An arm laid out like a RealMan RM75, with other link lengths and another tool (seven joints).
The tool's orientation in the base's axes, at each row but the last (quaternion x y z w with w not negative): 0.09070 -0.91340 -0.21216 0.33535; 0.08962 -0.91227 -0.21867 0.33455; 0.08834 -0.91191 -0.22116 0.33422; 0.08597 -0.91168 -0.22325 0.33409; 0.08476 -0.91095 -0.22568 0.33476; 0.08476 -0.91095 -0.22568 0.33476; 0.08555 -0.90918 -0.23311 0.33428; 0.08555 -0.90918 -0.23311 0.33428; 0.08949 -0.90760 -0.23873 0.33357; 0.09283 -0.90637 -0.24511 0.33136; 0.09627 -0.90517 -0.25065 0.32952; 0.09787 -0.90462 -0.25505 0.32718; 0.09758 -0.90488 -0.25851 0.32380
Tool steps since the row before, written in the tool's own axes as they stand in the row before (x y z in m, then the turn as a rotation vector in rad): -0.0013 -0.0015 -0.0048 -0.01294 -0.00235 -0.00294; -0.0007 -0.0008 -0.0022 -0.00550 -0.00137 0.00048; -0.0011 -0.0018 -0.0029 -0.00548 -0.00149 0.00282; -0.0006 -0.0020 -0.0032 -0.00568 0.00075 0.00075; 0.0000 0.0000 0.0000 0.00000 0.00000 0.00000; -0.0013 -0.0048 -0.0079 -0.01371 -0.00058 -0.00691; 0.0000 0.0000 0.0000 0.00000 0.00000 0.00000; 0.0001 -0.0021 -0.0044 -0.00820 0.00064 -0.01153; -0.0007 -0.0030 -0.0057 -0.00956 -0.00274 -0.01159; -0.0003 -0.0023 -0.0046 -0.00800 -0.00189 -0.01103; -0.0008 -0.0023 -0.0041 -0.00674 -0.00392 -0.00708; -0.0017 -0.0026 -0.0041 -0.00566 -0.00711 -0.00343; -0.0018 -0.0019 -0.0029 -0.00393 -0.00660 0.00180
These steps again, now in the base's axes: 0.0041 -0.0025 0.0019 0.01179 0.00092 -0.00647; 0.0020 -0.0012 0.0007 0.00389 0.00065 -0.00410; 0.0027 -0.0023 0.0005 0.00236 0.00134 -0.00573; 0.0025 -0.0027 0.0009 0.00384 0.00266 -0.00340; 0.0000 0.0000 0.0000 0.00000 0.00000 0.00000; 0.0061 -0.0066 0.0023 0.01492 0.00123 -0.00345; 0.0000 0.0000 0.0000 0.00000 0.00000 0.00000; 0.0028 -0.0035 0.0020 0.01372 -0.00111 0.00335; 0.0042 -0.0045 0.0019 0.01480 -0.00364 0.00096; 0.0032 -0.0036 0.0017 0.01324 -0.00321 0.00189; 0.0033 -0.0033 0.0011 0.00975 -0.00383 -0.00107; 0.0040 -0.0033 0.0004 0.00661 -0.00547 -0.00455; 0.0033 -0.0022 -0.0001 0.00195 -0.00351 -0.00679
